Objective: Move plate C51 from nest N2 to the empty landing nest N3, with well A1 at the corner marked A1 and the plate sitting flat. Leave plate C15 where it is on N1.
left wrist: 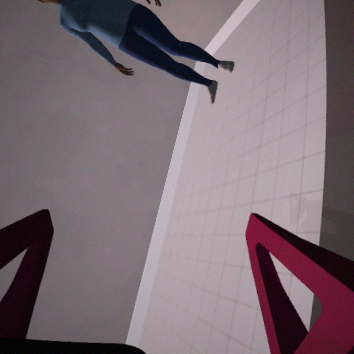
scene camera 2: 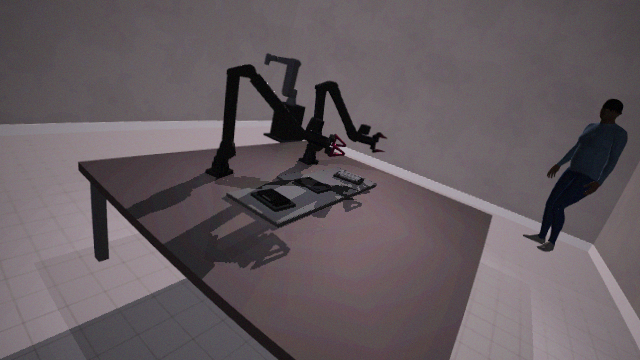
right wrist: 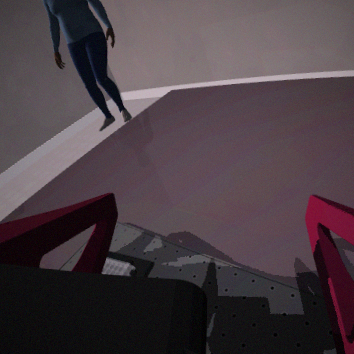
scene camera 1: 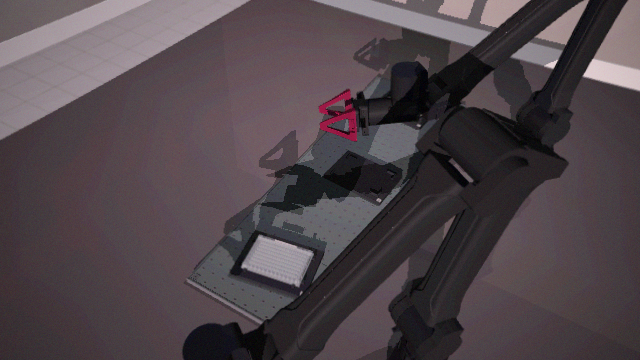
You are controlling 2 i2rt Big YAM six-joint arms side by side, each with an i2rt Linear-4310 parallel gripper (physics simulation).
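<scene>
A white well plate (scene camera 1: 278, 260) (scene camera 2: 348, 176) (right wrist: 117, 266) sits, looking flat, in a black nest at one end of the pegboard. A flat dark nest (scene camera 1: 370, 172) (scene camera 2: 312, 184) with small raised corner pieces lies mid-board, partly shadowed. A thicker dark nest or plate (scene camera 2: 272, 199) lies at the left end in scene camera 2; it is too dark to separate. Plate codes, nest labels and the A1 mark are unreadable. My right gripper (scene camera 1: 320, 117) (scene camera 2: 344, 147) (right wrist: 208, 205) is open and empty above the board. My left gripper (scene camera 2: 384, 143) (left wrist: 150, 222) is open and empty, raised beyond the white plate's end.
The pegboard (scene camera 1: 330, 225) (scene camera 2: 282, 216) (right wrist: 245, 285) lies on a brown table (scene camera 1: 125, 200) (scene camera 2: 390, 260). Arm links cover part of the board's right side in scene camera 1. A person (scene camera 2: 590, 165) (left wrist: 155, 45) (right wrist: 90, 60) stands beyond the table. Arm shadows cross the board.
</scene>
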